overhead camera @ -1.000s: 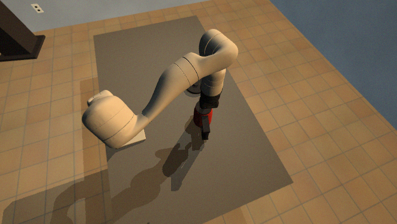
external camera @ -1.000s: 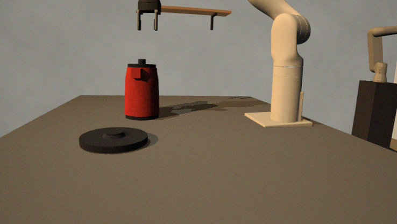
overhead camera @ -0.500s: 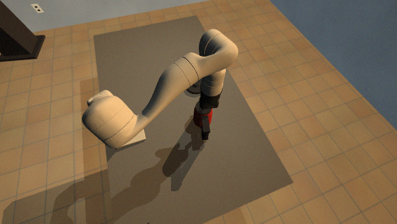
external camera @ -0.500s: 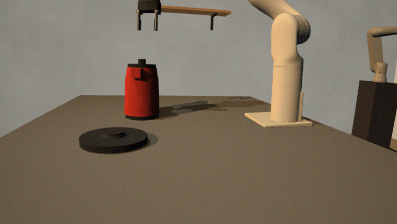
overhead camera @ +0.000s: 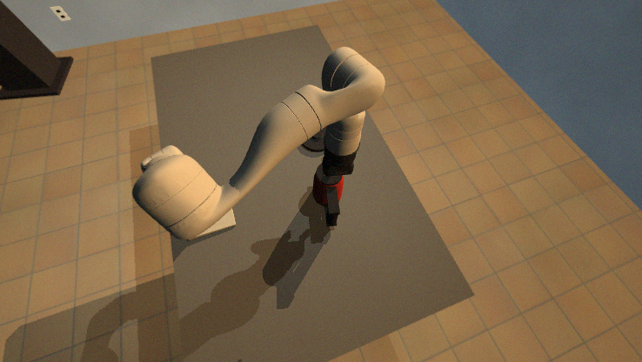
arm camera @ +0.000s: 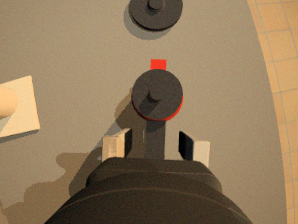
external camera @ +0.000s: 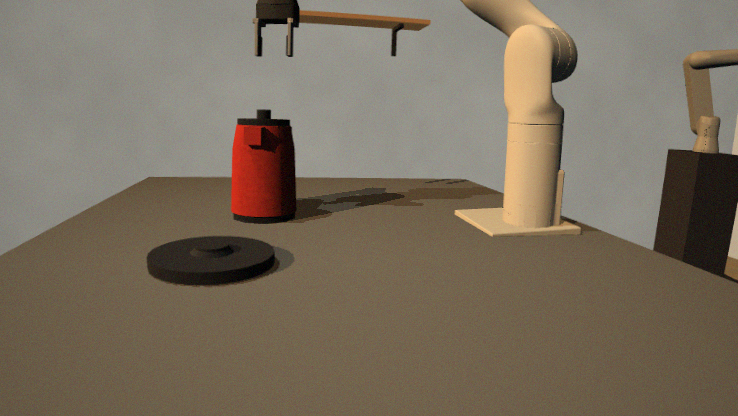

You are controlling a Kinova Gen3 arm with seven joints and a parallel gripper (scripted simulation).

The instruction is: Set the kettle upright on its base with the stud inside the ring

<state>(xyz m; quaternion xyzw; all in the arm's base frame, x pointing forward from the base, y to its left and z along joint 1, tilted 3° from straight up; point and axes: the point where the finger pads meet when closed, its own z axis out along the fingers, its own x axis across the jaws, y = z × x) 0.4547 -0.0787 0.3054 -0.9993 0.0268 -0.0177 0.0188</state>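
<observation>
My hand is 3 cm to the right of the red kettle and 21 cm above it. Round my hand: black base (1 cm ahead, 33 cm to the left, 29 cm below).
</observation>
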